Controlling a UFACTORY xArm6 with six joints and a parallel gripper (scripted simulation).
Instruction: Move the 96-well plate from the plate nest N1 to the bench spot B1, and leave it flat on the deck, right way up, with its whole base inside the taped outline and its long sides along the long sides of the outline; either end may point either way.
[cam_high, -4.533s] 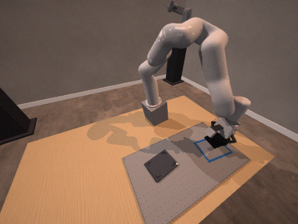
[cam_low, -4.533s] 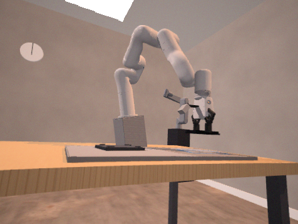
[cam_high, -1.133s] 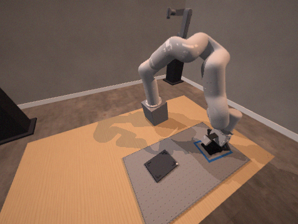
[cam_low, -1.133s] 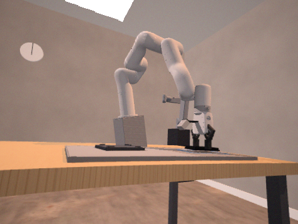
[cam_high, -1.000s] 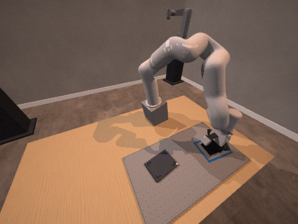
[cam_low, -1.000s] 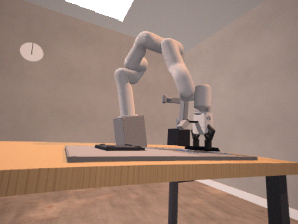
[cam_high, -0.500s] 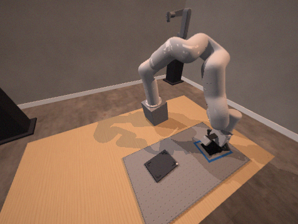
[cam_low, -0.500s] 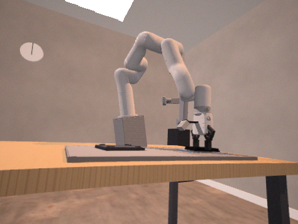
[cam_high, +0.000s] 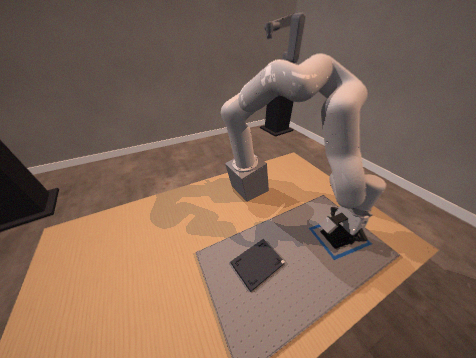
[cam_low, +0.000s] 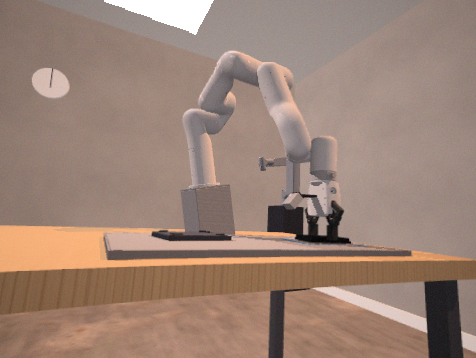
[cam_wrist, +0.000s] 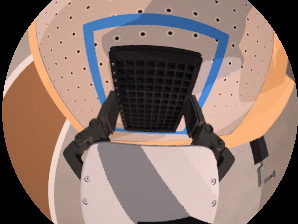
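Now: the black 96-well plate 10 mm below my hand. The rest, counted from my hand: dark plate nest N1: 360 mm to the right, 90 mm behind, 20 mm below.
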